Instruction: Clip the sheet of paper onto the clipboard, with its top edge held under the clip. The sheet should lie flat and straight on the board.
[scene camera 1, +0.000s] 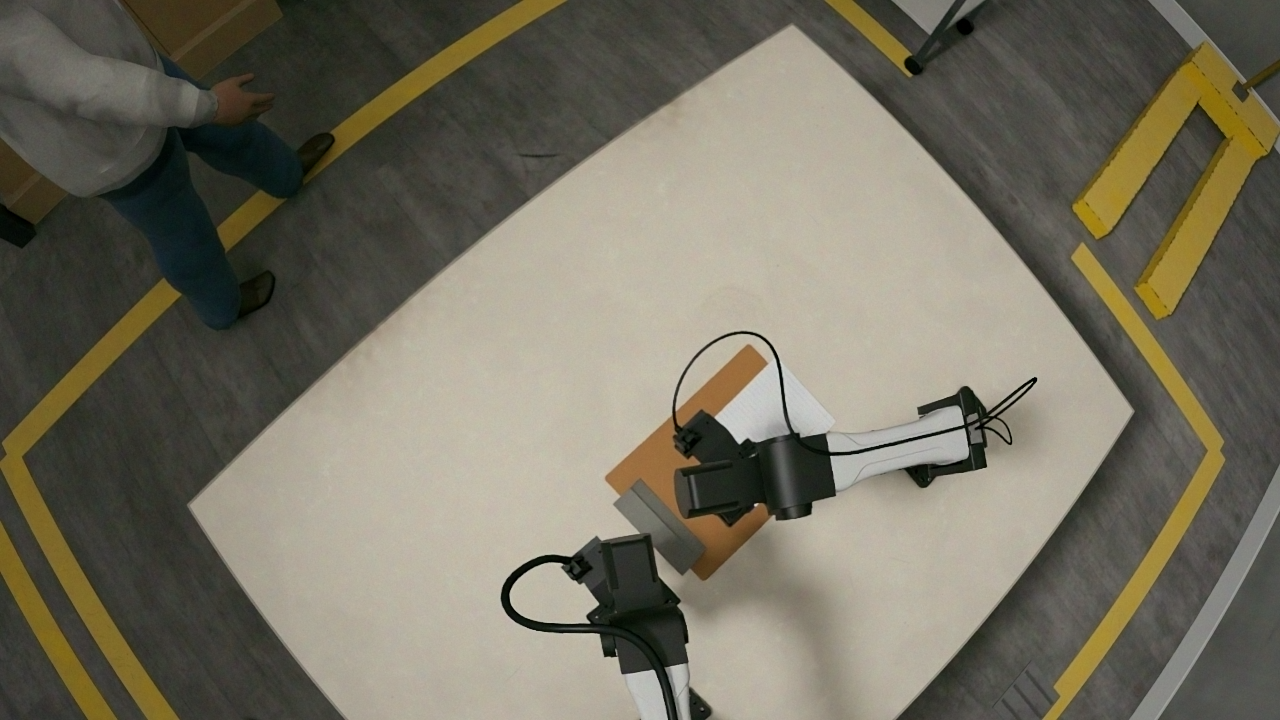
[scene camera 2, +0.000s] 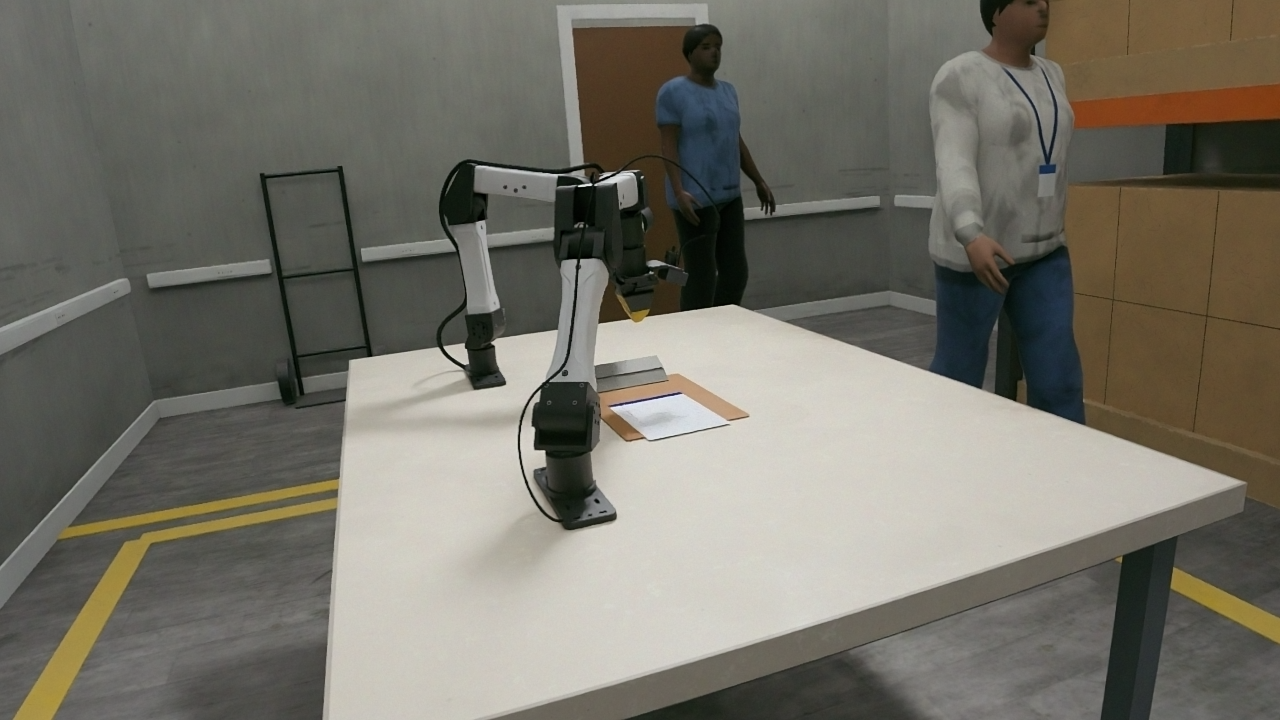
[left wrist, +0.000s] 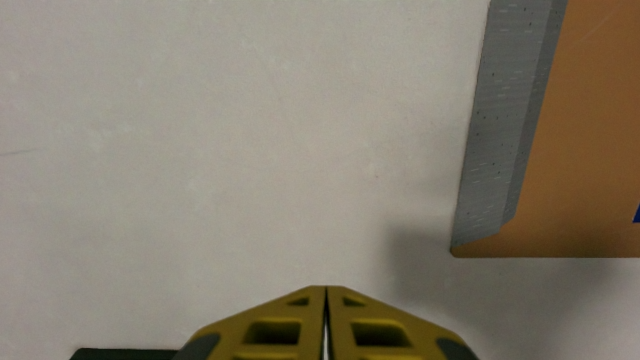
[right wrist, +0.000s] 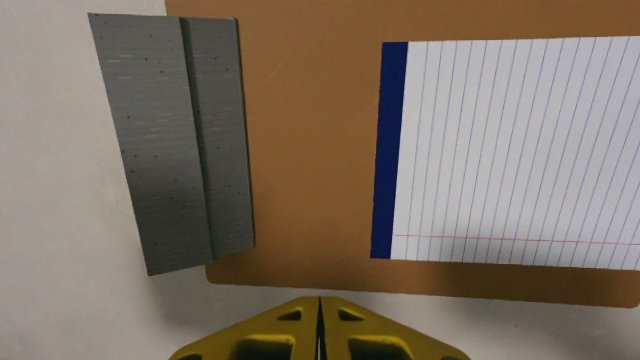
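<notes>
A brown clipboard (scene camera 1: 655, 456) (scene camera 2: 716, 404) (left wrist: 590, 125) (right wrist: 310, 150) lies on the table. Its grey metal clip (scene camera 1: 657, 526) (scene camera 2: 631, 373) (left wrist: 505, 120) (right wrist: 165, 150) is at one end. The lined sheet (scene camera 1: 776, 400) (scene camera 2: 671, 419) (left wrist: 637, 215) (right wrist: 500, 150) lies on the board, its blue top edge apart from the clip with bare board between. Its far end passes the board's bottom edge. My left gripper (left wrist: 326, 300) is shut and empty above the table beside the clip end. My right gripper (right wrist: 319, 312) is shut and empty above the board's long side. Scene camera 1 hides both pairs of fingertips.
The pale table (scene camera 1: 447, 402) (scene camera 2: 805, 537) carries both arm bases. In scene camera 1 the right arm reaches over the clipboard, and the left arm's wrist is close to the clip. Two people (scene camera 2: 702, 143) (scene camera 2: 1002, 179) stand beyond the table in scene camera 2.
</notes>
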